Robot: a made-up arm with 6 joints. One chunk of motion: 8 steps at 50 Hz.
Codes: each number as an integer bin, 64 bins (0 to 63) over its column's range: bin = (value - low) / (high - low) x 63, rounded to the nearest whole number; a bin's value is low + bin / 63 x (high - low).
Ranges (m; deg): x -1.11..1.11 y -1.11..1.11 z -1.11..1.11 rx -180..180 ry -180..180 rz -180..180
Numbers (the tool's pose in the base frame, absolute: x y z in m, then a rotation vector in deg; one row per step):
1: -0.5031 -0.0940 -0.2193 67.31 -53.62 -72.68
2: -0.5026 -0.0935 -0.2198 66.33 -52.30 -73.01
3: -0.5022 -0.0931 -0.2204 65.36 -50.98 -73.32
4: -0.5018 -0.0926 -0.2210 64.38 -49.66 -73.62
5: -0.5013 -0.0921 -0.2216 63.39 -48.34 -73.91
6: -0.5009 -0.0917 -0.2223 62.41 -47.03 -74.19
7: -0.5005 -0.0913 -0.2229 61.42 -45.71 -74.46
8: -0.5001 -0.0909 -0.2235 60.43 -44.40 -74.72
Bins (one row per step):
1: 17 29 25 43 22 19
2: 17 29 25 43 22 19
3: 17 29 25 43 23 19
4: 17 29 25 43 23 19
5: 17 29 25 43 23 19
6: 17 29 25 42 23 19
7: 17 29 25 42 24 18
8: 17 29 25 42 24 18

